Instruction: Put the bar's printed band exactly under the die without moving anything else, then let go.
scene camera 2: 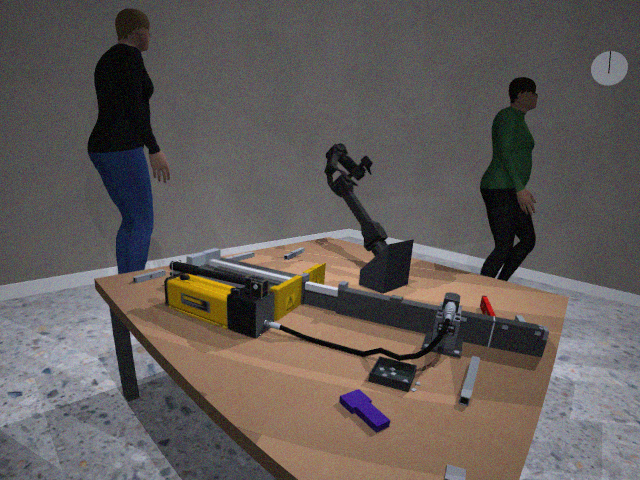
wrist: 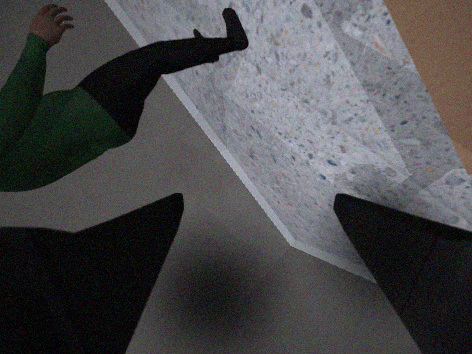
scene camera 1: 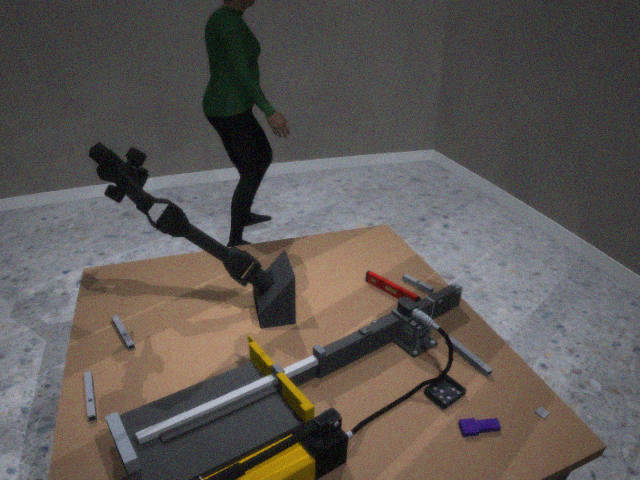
Scene:
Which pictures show the silver bar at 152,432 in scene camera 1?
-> Scene camera 2 and scene camera 1 only.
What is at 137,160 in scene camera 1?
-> My gripper.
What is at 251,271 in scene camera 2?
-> A silver bar.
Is my gripper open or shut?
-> Open.

